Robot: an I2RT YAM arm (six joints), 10 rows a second.
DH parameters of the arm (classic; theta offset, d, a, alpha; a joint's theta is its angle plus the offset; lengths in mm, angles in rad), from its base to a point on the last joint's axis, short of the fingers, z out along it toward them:
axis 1: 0 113.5 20 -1.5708
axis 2: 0 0 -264 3.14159
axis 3: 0.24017 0 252.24 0
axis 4: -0.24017 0 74 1.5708
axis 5: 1.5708 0 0 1.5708
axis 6: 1.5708 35.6 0 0
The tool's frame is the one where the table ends.
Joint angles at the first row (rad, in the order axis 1, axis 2, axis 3, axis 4, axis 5, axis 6):
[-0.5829 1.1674 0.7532 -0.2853 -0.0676 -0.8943]
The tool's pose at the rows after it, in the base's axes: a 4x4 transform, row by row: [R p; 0 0 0 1], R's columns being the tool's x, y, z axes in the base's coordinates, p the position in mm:
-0.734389 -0.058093 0.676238 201.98; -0.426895 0.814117 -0.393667 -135.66; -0.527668 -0.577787 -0.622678 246.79; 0 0 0 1
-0.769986 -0.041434 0.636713 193.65; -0.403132 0.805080 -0.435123 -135.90; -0.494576 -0.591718 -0.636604 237.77; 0 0 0 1
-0.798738 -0.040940 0.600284 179.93; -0.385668 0.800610 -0.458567 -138.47; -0.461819 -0.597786 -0.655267 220.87; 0 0 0 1
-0.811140 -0.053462 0.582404 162.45; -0.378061 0.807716 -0.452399 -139.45; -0.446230 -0.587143 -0.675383 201.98; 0 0 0 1
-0.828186 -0.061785 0.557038 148.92; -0.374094 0.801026 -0.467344 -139.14; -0.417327 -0.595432 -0.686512 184.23; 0 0 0 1
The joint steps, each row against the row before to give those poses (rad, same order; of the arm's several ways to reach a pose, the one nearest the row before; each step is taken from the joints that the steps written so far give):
[-0.0169 -0.0337 -0.0092 0.0015 0.0108 0.0184]
[-0.0138 -0.0200 -0.0412 0.0046 0.0459 -0.0076]
[-0.0428 -0.0230 -0.0719 0.0245 0.0078 -0.0322]
[-0.0598 -0.0336 -0.0844 0.0230 -0.0380 -0.0429]
[-0.0430 -0.0216 -0.0783 0.0414 -0.0034 -0.0429]

